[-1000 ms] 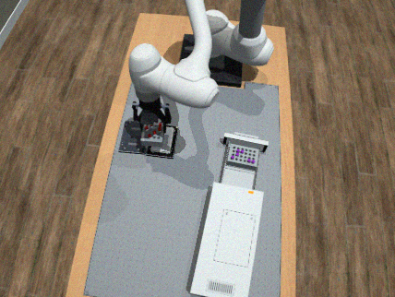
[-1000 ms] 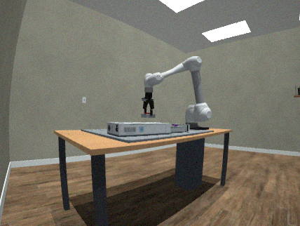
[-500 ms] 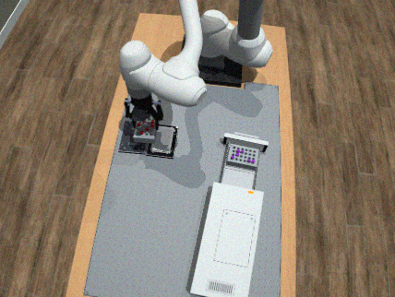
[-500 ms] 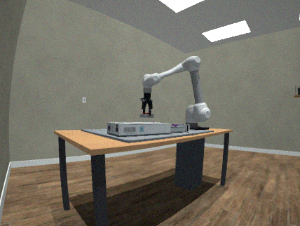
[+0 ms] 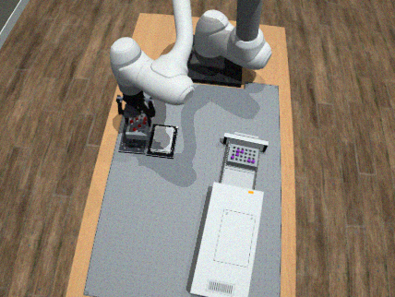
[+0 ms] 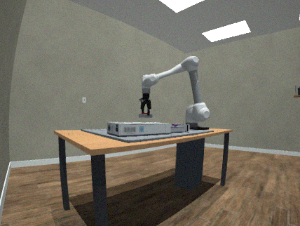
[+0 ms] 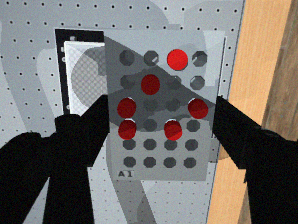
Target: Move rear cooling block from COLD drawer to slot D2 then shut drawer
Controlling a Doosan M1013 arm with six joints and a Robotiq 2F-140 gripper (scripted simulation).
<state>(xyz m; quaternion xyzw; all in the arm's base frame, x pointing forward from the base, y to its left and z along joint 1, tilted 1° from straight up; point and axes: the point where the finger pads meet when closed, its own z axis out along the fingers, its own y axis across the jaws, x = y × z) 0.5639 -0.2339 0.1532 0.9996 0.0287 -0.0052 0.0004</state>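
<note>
Now: hand 170 mm above the deck slot D2, 40 mm to the left of it and 10 mm past it. Also, from my hand: cooling block 30 mm below; white cooler 430 mm to the left, 240 mm ahead, 130 mm below.
</note>
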